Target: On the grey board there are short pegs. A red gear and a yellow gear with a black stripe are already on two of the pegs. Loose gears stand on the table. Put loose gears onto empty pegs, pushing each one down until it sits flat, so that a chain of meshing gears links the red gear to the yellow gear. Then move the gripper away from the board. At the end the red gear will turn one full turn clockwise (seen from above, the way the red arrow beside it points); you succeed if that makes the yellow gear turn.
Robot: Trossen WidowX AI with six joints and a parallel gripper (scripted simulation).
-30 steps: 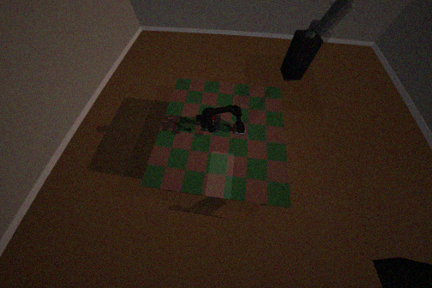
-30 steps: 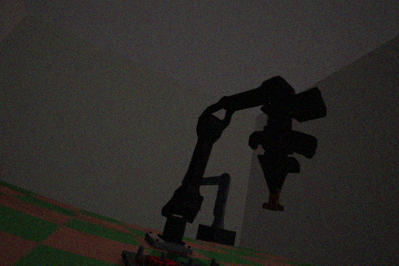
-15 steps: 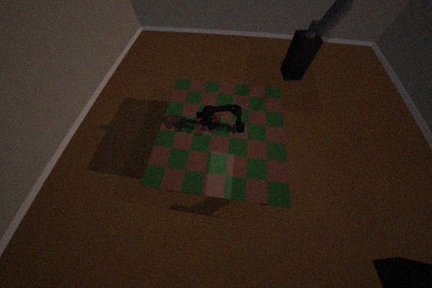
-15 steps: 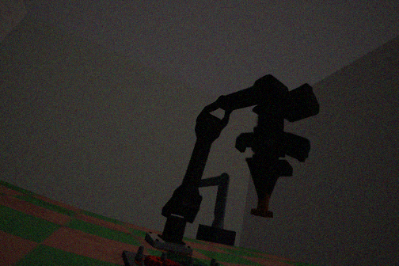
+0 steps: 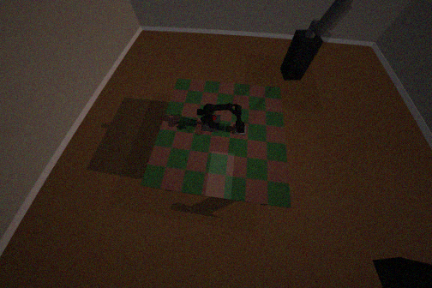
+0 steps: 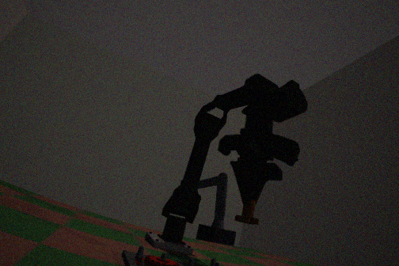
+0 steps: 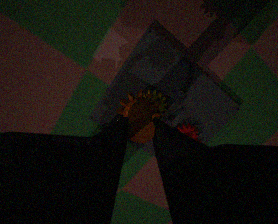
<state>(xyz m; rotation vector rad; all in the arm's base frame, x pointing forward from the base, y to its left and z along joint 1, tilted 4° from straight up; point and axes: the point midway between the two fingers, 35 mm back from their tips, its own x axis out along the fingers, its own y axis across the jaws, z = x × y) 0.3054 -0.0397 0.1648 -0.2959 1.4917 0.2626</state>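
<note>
The yellow gear lies 110 mm below my gripper tip, 40 mm to the right of it and 10 mm behind it. Also, from my gripper tip: orange gear: 10 mm below; then red gear: 120 mm to the right, 110 mm below, 40 mm behind.
</note>
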